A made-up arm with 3 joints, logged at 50 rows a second.
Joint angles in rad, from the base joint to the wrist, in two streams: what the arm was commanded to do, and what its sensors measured. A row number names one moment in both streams.
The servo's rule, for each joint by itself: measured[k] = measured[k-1] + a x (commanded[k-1-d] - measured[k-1]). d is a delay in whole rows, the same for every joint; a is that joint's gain. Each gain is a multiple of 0.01, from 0.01 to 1. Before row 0 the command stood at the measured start. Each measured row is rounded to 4 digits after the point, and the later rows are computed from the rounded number. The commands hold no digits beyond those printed.
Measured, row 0: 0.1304 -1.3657 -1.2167
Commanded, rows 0 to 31: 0.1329 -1.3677 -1.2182; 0.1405 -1.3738 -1.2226; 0.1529 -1.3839 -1.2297; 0.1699 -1.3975 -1.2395; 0.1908 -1.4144 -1.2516; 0.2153 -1.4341 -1.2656; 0.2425 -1.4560 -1.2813; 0.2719 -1.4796 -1.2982; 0.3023 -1.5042 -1.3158; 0.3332 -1.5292 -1.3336; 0.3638 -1.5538 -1.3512; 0.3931 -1.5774 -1.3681; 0.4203 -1.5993 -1.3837; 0.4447 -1.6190 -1.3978; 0.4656 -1.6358 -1.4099; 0.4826 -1.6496 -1.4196; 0.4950 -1.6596 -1.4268; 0.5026 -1.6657 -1.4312; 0.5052 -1.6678 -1.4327; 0.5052 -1.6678 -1.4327; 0.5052 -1.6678 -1.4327; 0.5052 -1.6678 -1.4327; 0.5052 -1.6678 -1.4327; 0.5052 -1.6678 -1.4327; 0.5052 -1.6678 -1.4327; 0.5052 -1.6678 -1.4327; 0.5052 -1.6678 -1.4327; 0.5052 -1.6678 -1.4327; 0.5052 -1.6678 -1.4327; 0.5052 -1.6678 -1.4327; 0.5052 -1.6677 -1.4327; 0.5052 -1.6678 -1.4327
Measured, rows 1 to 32: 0.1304 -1.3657 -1.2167; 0.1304 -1.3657 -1.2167; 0.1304 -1.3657 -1.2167; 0.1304 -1.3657 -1.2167; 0.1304 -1.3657 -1.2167; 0.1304 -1.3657 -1.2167; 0.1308 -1.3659 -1.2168; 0.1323 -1.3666 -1.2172; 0.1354 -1.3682 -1.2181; 0.1406 -1.3708 -1.2196; 0.1481 -1.3747 -1.2218; 0.1582 -1.3800 -1.2249; 0.1708 -1.3868 -1.2288; 0.1860 -1.3952 -1.2337; 0.2034 -1.4050 -1.2394; 0.2229 -1.4162 -1.2460; 0.2440 -1.4286 -1.2534; 0.2664 -1.4420 -1.2614; 0.2895 -1.4562 -1.2700; 0.3128 -1.4709 -1.2789; 0.3357 -1.4857 -1.2881; 0.3577 -1.5005 -1.2973; 0.3783 -1.5148 -1.3064; 0.3969 -1.5284 -1.3151; 0.4131 -1.5409 -1.3233; 0.4269 -1.5523 -1.3310; 0.4386 -1.5627 -1.3381; 0.4486 -1.5722 -1.3447; 0.4571 -1.5808 -1.3509; 0.4643 -1.5886 -1.3566; 0.4704 -1.5957 -1.3619; 0.4756 -1.6022 -1.3669
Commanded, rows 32 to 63: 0.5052 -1.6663 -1.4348; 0.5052 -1.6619 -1.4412; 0.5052 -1.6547 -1.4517; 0.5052 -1.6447 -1.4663; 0.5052 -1.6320 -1.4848; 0.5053 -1.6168 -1.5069; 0.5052 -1.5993 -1.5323; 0.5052 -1.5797 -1.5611; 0.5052 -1.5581 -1.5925; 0.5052 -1.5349 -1.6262; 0.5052 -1.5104 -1.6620; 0.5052 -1.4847 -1.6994; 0.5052 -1.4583 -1.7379; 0.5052 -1.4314 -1.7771; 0.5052 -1.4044 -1.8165; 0.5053 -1.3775 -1.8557; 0.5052 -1.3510 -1.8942; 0.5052 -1.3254 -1.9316; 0.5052 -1.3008 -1.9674; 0.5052 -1.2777 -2.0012; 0.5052 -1.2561 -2.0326; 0.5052 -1.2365 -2.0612; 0.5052 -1.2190 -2.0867; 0.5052 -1.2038 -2.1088; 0.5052 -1.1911 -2.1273; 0.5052 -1.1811 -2.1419; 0.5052 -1.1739 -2.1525; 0.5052 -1.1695 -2.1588; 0.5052 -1.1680 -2.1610; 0.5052 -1.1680 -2.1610; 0.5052 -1.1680 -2.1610; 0.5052 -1.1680 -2.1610
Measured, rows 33 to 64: 0.4800 -1.6081 -1.3715; 0.4838 -1.6135 -1.3758; 0.4870 -1.6184 -1.3798; 0.4897 -1.6228 -1.3835; 0.4920 -1.6268 -1.3869; 0.4940 -1.6305 -1.3901; 0.4957 -1.6337 -1.3932; 0.4971 -1.6362 -1.3966; 0.4983 -1.6379 -1.4005; 0.4993 -1.6385 -1.4051; 0.5002 -1.6379 -1.4107; 0.5010 -1.6360 -1.4174; 0.5016 -1.6327 -1.4254; 0.5021 -1.6279 -1.4349; 0.5026 -1.6216 -1.4459; 0.5030 -1.6138 -1.4585; 0.5033 -1.6045 -1.4727; 0.5036 -1.5937 -1.4886; 0.5038 -1.5815 -1.5061; 0.5040 -1.5680 -1.5251; 0.5042 -1.5533 -1.5455; 0.5044 -1.5375 -1.5672; 0.5045 -1.5207 -1.5901; 0.5046 -1.5031 -1.6140; 0.5047 -1.4849 -1.6387; 0.5048 -1.4663 -1.6641; 0.5049 -1.4474 -1.6899; 0.5049 -1.4284 -1.7159; 0.5049 -1.4096 -1.7419; 0.5049 -1.3911 -1.7676; 0.5049 -1.3731 -1.7928; 0.5049 -1.3558 -1.8172
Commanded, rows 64 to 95: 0.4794 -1.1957 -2.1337; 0.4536 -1.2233 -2.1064; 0.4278 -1.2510 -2.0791; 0.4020 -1.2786 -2.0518; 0.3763 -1.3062 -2.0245; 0.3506 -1.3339 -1.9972; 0.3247 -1.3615 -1.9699; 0.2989 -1.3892 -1.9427; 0.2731 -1.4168 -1.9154; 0.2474 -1.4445 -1.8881; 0.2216 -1.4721 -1.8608; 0.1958 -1.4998 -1.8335; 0.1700 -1.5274 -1.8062; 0.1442 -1.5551 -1.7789; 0.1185 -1.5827 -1.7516; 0.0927 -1.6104 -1.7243; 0.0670 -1.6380 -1.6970; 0.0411 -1.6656 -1.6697; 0.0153 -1.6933 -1.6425; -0.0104 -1.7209 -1.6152; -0.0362 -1.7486 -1.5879; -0.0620 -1.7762 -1.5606; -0.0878 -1.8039 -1.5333; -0.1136 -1.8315 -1.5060; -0.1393 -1.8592 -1.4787; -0.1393 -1.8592 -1.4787; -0.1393 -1.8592 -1.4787; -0.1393 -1.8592 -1.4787; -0.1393 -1.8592 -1.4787; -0.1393 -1.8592 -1.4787; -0.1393 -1.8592 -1.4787; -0.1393 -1.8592 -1.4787
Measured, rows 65 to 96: 0.5049 -1.3394 -1.8407; 0.5049 -1.3241 -1.8630; 0.5049 -1.3101 -1.8839; 0.5049 -1.2973 -1.9033; 0.5049 -1.2857 -1.9213; 0.5049 -1.2751 -1.9381; 0.5011 -1.2680 -1.9518; 0.4940 -1.2640 -1.9626; 0.4841 -1.2628 -1.9708; 0.4718 -1.2642 -1.9765; 0.4575 -1.2680 -1.9799; 0.4415 -1.2739 -1.9811; 0.4240 -1.2818 -1.9803; 0.4052 -1.2915 -1.9777; 0.3854 -1.3028 -1.9733; 0.3647 -1.3156 -1.9673; 0.3432 -1.3297 -1.9598; 0.3211 -1.3450 -1.9510; 0.2984 -1.3614 -1.9409; 0.2753 -1.3788 -1.9296; 0.2518 -1.3972 -1.9171; 0.2279 -1.4164 -1.9036; 0.2038 -1.4363 -1.8891; 0.1794 -1.4569 -1.8737; 0.1548 -1.4782 -1.8575; 0.1300 -1.5000 -1.8405; 0.1051 -1.5224 -1.8228; 0.0800 -1.5452 -1.8044; 0.0548 -1.5685 -1.7854; 0.0295 -1.5922 -1.7658; 0.0042 -1.6162 -1.7457; -0.0173 -1.6381 -1.7270
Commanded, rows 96 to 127: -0.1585 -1.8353 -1.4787; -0.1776 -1.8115 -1.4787; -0.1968 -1.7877 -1.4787; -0.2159 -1.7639 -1.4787; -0.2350 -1.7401 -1.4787; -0.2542 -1.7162 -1.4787; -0.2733 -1.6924 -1.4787; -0.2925 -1.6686 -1.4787; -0.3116 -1.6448 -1.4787; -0.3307 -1.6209 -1.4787; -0.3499 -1.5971 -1.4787; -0.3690 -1.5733 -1.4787; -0.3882 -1.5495 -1.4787; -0.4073 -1.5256 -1.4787; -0.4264 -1.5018 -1.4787; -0.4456 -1.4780 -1.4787; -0.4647 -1.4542 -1.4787; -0.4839 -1.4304 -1.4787; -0.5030 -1.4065 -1.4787; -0.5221 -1.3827 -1.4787; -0.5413 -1.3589 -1.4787; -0.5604 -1.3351 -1.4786; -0.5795 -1.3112 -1.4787; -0.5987 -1.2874 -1.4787; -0.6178 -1.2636 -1.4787; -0.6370 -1.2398 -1.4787; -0.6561 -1.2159 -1.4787; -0.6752 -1.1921 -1.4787; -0.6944 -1.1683 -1.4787; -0.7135 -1.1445 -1.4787; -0.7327 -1.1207 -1.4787; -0.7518 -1.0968 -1.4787
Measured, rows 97 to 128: -0.0356 -1.6580 -1.7096; -0.0512 -1.6761 -1.6934; -0.0644 -1.6926 -1.6784; -0.0756 -1.7076 -1.6644; -0.0852 -1.7212 -1.6514; -0.0933 -1.7336 -1.6393; -0.1031 -1.7428 -1.6281; -0.1143 -1.7490 -1.6176; -0.1267 -1.7525 -1.6079; -0.1401 -1.7535 -1.5989; -0.1543 -1.7523 -1.5905; -0.1693 -1.7491 -1.5827; -0.1849 -1.7440 -1.5754; -0.2010 -1.7372 -1.5686; -0.2176 -1.7289 -1.5623; -0.2346 -1.7192 -1.5564; -0.2519 -1.7082 -1.5510; -0.2695 -1.6961 -1.5459; -0.2873 -1.6829 -1.5412; -0.3053 -1.6687 -1.5368; -0.3235 -1.6537 -1.5327; -0.3418 -1.6379 -1.5289; -0.3602 -1.6214 -1.5254; -0.3788 -1.6042 -1.5221; -0.3974 -1.5864 -1.5191; -0.4161 -1.5681 -1.5163; -0.4349 -1.5493 -1.5137; -0.4537 -1.5300 -1.5112; -0.4726 -1.5103 -1.5089; -0.4915 -1.4902 -1.5068; -0.5104 -1.4698 -1.5048; -0.5294 -1.4491 -1.5030
